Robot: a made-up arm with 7 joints.
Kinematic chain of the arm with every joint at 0, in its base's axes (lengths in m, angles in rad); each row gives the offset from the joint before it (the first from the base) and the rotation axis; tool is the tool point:
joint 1: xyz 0 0 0.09 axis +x
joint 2: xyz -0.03 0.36 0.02 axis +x
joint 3: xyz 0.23 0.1 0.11 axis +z
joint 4: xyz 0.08 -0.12 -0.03 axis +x
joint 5: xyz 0.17 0 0.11 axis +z
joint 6: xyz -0.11 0 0.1 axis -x
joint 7: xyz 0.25 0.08 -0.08 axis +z
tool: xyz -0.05 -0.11 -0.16
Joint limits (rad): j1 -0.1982..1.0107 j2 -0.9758..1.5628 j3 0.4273..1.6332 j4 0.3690..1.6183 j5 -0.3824..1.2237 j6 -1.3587..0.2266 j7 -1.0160..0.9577
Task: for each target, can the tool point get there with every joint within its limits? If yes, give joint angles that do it. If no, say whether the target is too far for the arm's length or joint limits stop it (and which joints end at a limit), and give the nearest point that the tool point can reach.
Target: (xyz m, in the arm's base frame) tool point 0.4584 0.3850 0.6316
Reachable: yes | joints 0.5288 -0.4679 0.5442 1.1205 0.2197 -1.0036 -0.8647
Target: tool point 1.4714 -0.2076 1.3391
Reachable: no: too far | nearest point 0.6952 -0.0005 0.8328 | short by 0.950 m
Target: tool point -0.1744 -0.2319 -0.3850
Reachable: no: joint limits stop it (at a limit: joint 1, joint 2, joint 3, joint 5, joint 6, joint 7) | nearest point 0.3316 0.0584 -0.0340 | short by 0.681 m
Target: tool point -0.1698 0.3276 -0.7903
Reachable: no: joint limits stop it (at a limit: joint 1, joint 2, joint 3, joint 4, joint 5, joint 6, joint 7) | nearest point 0.2690 0.4943 -0.4598 | short by 0.574 m
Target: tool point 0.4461 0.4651 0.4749
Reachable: yes | joints -0.0345 0.2664 0.8866 1.1188 0.3414 -1.2379 -0.3804
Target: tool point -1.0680 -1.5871 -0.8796
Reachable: no: too far | nearest point 0.1151 -0.3649 0.3360 | short by 2.091 m
